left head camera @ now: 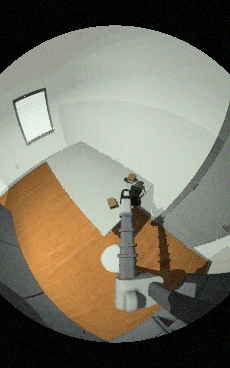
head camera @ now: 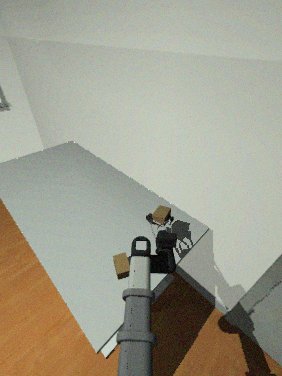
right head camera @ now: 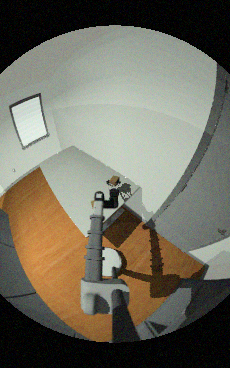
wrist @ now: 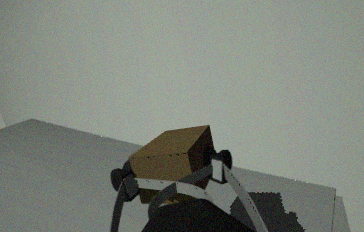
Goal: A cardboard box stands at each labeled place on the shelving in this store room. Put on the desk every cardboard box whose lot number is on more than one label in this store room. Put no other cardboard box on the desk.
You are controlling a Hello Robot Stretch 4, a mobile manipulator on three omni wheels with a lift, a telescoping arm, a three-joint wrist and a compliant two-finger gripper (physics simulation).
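Note:
I see my gripper (wrist: 169, 165), and in the same wrist view I see a grey desk (wrist: 59, 172). The grey desk (head camera: 76, 211) is visible to me from the head camera as well. I find the grey desk (left head camera: 89, 177) together with a window (left head camera: 32, 113), and again the grey desk (right head camera: 74, 176) together with the window (right head camera: 30, 126).

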